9 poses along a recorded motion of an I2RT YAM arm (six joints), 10 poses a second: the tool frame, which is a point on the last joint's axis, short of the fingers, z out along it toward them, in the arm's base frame.
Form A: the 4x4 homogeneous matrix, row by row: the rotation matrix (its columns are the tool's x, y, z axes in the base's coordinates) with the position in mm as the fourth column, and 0 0 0 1 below. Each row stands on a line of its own.
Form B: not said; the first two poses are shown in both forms.
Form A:
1:
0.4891, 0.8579, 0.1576, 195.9
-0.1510, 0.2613, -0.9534, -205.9
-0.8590, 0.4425, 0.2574, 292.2
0, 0, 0, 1
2:
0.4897, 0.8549, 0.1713, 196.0
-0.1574, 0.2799, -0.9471, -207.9
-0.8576, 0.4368, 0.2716, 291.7
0, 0, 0, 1
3:
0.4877, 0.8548, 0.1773, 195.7
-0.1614, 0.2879, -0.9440, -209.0
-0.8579, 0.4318, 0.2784, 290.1
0, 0, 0, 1
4:
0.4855, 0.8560, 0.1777, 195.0
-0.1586, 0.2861, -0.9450, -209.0
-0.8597, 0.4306, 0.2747, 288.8
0, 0, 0, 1
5:
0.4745, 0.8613, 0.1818, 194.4
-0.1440, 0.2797, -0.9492, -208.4
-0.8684, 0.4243, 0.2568, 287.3
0, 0, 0, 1
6:
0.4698, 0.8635, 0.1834, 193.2
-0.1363, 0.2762, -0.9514, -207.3
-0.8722, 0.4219, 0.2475, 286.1
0, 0, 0, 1
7:
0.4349, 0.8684, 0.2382, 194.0
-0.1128, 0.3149, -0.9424, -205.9
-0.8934, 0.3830, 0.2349, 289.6
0, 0, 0, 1
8:
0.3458, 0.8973, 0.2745, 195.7
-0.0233, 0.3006, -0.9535, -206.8
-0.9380, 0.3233, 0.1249, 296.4
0, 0, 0, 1
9:
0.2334, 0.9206, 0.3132, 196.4
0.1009, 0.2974, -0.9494, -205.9
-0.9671, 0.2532, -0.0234, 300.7
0, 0, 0, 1
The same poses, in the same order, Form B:
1:
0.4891, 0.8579, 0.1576, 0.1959
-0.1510, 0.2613, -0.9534, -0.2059
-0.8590, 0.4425, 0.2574, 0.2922
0, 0, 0, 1

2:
0.4897, 0.8549, 0.1713, 0.1960
-0.1574, 0.2799, -0.9471, -0.2079
-0.8576, 0.4368, 0.2716, 0.2917
0, 0, 0, 1

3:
0.4877, 0.8548, 0.1773, 0.1957
-0.1614, 0.2879, -0.9440, -0.2090
-0.8579, 0.4318, 0.2784, 0.2901
0, 0, 0, 1

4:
0.4855, 0.8560, 0.1777, 0.1950
-0.1586, 0.2861, -0.9450, -0.2090
-0.8597, 0.4306, 0.2747, 0.2888
0, 0, 0, 1

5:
0.4745, 0.8613, 0.1818, 0.1944
-0.1440, 0.2797, -0.9492, -0.2084
-0.8684, 0.4243, 0.2568, 0.2873
0, 0, 0, 1

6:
0.4698, 0.8635, 0.1834, 0.1932
-0.1363, 0.2762, -0.9514, -0.2073
-0.8722, 0.4219, 0.2475, 0.2861
0, 0, 0, 1

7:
0.4349, 0.8684, 0.2382, 0.1940
-0.1128, 0.3149, -0.9424, -0.2059
-0.8934, 0.3830, 0.2349, 0.2896
0, 0, 0, 1

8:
0.3458, 0.8973, 0.2745, 0.1957
-0.0233, 0.3006, -0.9535, -0.2068
-0.9380, 0.3233, 0.1249, 0.2964
0, 0, 0, 1

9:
0.2334, 0.9206, 0.3132, 0.1964
0.1009, 0.2974, -0.9494, -0.2059
-0.9671, 0.2532, -0.0234, 0.3007
0, 0, 0, 1

